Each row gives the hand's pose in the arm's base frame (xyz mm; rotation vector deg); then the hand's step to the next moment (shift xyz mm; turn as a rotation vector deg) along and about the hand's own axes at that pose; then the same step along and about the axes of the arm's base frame.
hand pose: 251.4 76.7 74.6 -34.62 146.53 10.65
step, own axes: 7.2 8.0 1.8 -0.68 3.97 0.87
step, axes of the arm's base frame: -8.4 4.8 -5.0 -0.88 4.01 -0.34
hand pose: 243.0 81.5 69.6 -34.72 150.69 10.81
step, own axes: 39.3 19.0 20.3 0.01 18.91 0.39
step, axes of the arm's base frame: -32.6 6.4 -34.9 -8.27 17.01 0.30
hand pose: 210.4 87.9 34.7 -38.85 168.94 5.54
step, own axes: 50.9 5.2 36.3 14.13 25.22 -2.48
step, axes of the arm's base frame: -44.2 -14.1 -42.2 -23.93 16.33 1.60
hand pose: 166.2 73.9 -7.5 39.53 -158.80 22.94
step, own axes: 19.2 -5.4 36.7 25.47 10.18 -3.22
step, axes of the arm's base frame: -20.4 -24.5 -27.1 -26.15 -0.93 8.84
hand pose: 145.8 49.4 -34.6 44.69 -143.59 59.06
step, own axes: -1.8 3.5 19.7 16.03 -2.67 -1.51
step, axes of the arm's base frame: -2.3 -11.5 -16.3 -11.10 -6.31 10.16
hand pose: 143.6 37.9 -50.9 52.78 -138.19 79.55
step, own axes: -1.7 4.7 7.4 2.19 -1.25 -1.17
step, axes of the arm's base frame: -0.6 -3.8 -8.1 -1.09 -0.38 2.53
